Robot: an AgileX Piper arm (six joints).
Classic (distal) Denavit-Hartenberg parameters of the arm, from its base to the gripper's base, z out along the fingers. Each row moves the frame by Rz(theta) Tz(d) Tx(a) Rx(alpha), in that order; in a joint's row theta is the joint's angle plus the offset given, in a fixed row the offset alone. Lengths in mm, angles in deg.
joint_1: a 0, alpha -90, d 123, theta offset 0
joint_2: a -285.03, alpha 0, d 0, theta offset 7.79
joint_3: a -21.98, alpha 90, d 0, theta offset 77.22
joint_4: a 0, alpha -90, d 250.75, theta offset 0
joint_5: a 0, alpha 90, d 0, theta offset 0
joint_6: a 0, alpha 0, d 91, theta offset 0
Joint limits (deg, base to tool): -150..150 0..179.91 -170..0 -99.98..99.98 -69.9..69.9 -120..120
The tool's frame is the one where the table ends.
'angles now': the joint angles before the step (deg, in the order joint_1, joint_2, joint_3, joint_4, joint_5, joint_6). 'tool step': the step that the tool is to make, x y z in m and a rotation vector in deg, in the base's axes. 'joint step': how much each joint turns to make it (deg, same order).
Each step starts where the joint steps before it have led.
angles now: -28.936, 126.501, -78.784, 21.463, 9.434, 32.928
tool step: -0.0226, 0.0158, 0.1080, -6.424, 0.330, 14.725
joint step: -0.735, -15.732, -0.008, -0.245, 15.397, -13.927
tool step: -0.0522, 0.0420, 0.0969, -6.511, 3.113, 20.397
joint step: 0.003, -16.569, 0.023, 0.733, 21.163, -17.236
